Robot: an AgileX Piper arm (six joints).
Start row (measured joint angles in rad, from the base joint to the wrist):
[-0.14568, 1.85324, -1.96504, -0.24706, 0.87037, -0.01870]
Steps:
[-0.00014, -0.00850, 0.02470, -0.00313, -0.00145, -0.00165]
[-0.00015, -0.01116, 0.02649, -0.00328, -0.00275, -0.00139]
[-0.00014, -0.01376, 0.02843, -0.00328, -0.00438, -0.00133]
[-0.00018, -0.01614, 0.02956, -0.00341, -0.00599, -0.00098]
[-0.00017, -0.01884, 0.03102, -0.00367, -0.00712, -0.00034]
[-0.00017, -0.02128, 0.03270, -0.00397, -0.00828, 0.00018]
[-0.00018, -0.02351, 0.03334, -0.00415, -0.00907, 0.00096]
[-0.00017, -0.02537, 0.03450, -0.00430, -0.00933, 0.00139]
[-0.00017, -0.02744, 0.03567, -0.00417, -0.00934, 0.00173]
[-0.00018, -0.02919, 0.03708, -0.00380, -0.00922, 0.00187]
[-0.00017, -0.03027, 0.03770, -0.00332, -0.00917, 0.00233]
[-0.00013, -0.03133, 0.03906, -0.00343, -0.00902, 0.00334]
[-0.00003, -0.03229, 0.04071, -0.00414, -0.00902, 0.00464]
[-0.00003, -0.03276, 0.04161, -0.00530, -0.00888, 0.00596]
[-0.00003, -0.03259, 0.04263, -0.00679, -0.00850, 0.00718]
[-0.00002, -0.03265, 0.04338, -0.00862, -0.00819, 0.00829]
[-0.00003, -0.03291, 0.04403, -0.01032, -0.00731, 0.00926]
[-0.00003, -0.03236, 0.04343, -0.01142, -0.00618, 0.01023]
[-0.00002, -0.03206, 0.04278, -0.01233, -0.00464, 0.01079]
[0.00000, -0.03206, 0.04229, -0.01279, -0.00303, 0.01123]
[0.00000, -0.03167, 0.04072, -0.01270, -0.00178, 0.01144]
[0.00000, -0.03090, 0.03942, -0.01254, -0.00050, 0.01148]
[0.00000, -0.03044, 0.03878, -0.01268, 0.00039, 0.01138]
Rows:
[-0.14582, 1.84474, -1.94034, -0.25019, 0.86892, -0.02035]
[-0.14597, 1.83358, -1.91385, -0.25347, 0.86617, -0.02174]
[-0.14611, 1.81982, -1.88542, -0.25675, 0.86179, -0.02307]
[-0.14629, 1.80368, -1.85586, -0.26016, 0.85580, -0.02405]
[-0.14646, 1.78484, -1.82484, -0.26383, 0.84868, -0.02439]
[-0.14663, 1.76356, -1.79214, -0.26780, 0.84040, -0.02421]
[-0.14681, 1.74005, -1.75880, -0.27195, 0.83133, -0.02325]
[-0.14698, 1.71468, -1.72430, -0.27625, 0.82200, -0.02186]
[-0.14715, 1.68724, -1.68863, -0.28042, 0.81266, -0.02013]
[-0.14733, 1.65805, -1.65155, -0.28422, 0.80344, -0.01826]
[-0.14750, 1.62778, -1.61385, -0.28754, 0.79427, -0.01593]
[-0.14763, 1.59645, -1.57479, -0.29097, 0.78525, -0.01259]
[-0.14766, 1.56416, -1.53408, -0.29511, 0.77623, -0.00795]
[-0.14769, 1.53140, -1.49247, -0.30041, 0.76735, -0.00199]
[-0.14772, 1.49881, -1.44984, -0.30720, 0.75885, 0.00519]
[-0.14774, 1.46616, -1.40646, -0.31582, 0.75066, 0.01348]
[-0.14777, 1.43325, -1.36243, -0.32614, 0.74335, 0.02274]
[-0.14780, 1.40089, -1.31900, -0.33756, 0.73717, 0.03297]
[-0.14782, 1.36883, -1.27622, -0.34989, 0.73253, 0.04376]
[-0.14782, 1.33677, -1.23393, -0.36268, 0.72950, 0.05499]
[-0.14782, 1.30510, -1.19321, -0.37538, 0.72772, 0.06643]
[-0.14782, 1.27420, -1.15379, -0.38792, 0.72722, 0.07791]
[-0.14782, 1.24376, -1.11501, -0.40060, 0.72761, 0.08929]

